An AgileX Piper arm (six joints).
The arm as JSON. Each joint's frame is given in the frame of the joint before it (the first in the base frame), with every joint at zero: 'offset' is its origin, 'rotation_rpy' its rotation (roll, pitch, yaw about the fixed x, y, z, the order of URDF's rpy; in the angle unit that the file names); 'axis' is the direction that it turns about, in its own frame. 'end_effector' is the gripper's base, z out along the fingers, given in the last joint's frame.
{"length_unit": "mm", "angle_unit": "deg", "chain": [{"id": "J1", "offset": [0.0, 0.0, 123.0], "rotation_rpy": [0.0, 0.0, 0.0], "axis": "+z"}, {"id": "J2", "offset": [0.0, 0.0, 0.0], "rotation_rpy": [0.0, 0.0, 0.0], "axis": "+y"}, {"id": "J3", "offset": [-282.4, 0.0, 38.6], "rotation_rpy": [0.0, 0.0, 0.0], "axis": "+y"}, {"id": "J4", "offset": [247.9, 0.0, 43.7], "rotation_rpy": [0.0, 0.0, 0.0], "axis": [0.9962, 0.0, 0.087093]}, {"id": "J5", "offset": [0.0, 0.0, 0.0], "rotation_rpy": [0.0, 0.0, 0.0], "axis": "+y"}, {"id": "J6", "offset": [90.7, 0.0, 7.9], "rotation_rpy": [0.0, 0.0, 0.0], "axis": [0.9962, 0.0, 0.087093]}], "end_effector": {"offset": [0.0, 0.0, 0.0], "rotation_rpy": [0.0, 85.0, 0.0]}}
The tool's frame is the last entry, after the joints.
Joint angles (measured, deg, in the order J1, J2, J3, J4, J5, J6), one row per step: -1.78, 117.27, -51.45, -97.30, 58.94, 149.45; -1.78, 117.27, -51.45, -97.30, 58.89, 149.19; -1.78, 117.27, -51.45, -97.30, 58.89, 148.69; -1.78, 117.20, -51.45, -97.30, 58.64, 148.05; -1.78, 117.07, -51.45, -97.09, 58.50, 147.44; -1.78, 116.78, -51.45, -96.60, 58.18, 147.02; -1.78, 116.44, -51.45, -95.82, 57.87, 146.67; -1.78, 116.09, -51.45, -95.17, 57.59, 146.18; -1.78, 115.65, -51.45, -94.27, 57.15, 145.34; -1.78, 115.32, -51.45, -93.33, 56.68, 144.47
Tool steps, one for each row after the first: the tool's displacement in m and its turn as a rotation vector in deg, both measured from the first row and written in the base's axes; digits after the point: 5 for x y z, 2 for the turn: 0.00003, 0.00004, -0.00006, -0.04, 0.23, 0.13; 0.00003, 0.00004, -0.00006, -0.20, 0.66, 0.33; 0.00019, 0.00024, 0.00004, -0.19, 1.16, 0.70; 0.00005, 0.00032, 0.00049, -0.17, 1.57, 0.84; -0.00028, 0.00052, 0.00148, 0.21, 1.65, 0.74; -0.00094, 0.00069, 0.00258, 0.75, 1.62, 0.37; -0.00147, 0.00085, 0.00385, 1.16, 1.70, 0.16; -0.00217, 0.00115, 0.00529, 1.73, 1.98, -0.03; -0.00290, 0.00150, 0.00602, 2.34, 2.38, -0.20
